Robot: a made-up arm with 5 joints. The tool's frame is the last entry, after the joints.
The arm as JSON. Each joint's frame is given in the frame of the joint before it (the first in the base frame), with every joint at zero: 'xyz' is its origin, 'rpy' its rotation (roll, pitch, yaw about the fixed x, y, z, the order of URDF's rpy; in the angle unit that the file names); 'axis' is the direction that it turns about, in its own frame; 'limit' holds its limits. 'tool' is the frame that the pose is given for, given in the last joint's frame.
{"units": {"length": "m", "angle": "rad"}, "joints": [
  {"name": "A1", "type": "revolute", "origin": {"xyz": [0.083, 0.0, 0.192], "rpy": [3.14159, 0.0, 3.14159]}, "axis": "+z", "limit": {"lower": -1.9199, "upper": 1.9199}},
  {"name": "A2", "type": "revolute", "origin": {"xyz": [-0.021, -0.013, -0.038], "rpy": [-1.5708, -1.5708, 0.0]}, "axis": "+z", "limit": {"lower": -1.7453, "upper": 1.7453}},
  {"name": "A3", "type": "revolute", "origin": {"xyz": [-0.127, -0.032, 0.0], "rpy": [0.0, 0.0, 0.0]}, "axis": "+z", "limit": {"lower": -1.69, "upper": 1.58}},
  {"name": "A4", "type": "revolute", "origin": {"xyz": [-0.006, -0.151, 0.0], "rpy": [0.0, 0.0, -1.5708]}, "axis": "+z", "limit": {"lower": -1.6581, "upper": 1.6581}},
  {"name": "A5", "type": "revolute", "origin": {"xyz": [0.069, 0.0, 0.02], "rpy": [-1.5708, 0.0, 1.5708]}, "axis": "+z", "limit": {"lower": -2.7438, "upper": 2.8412}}
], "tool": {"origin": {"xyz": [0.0, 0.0, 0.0], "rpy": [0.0, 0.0, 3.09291]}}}
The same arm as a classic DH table. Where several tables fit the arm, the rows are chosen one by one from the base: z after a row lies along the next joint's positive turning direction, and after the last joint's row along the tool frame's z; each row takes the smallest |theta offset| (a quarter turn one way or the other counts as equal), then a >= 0, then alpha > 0; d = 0 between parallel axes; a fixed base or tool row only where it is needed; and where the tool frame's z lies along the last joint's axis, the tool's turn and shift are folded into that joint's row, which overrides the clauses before.
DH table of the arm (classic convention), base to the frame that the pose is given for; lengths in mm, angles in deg. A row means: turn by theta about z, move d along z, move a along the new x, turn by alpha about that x. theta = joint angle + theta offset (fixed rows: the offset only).
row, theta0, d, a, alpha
base (fixed), 0.00, 0.0, 83.0, 180.00
A1, 0.00, -230.0, 21.0, 90.00
A2, -75.86, 0.0, 131.0, 0.00
A3, 73.58, 0.0, 151.1, 0.00
A4, -87.72, 7.0, 0.0, 90.00
A5, -2.79, -69.0, 0.0, 0.00
Joint limits (deg, base to tool): -110.00..110.00 -100.00..100.00 -96.83..90.53 -95.00..95.00 -157.21..162.79

